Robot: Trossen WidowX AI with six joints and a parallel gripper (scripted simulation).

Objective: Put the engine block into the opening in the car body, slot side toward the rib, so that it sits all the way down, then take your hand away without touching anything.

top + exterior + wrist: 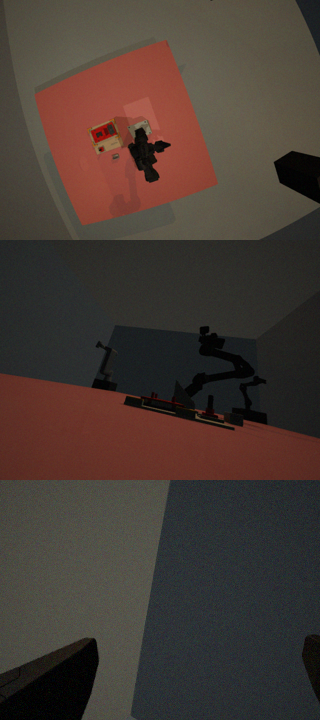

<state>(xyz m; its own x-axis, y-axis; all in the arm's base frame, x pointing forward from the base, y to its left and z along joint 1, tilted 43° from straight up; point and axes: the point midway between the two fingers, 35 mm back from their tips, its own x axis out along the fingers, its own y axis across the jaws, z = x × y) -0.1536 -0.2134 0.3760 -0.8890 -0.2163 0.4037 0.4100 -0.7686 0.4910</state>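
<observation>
My gripper tip is now 420 mm short of the engine block, 10 mm to the right of it and 510 mm above it.
</observation>
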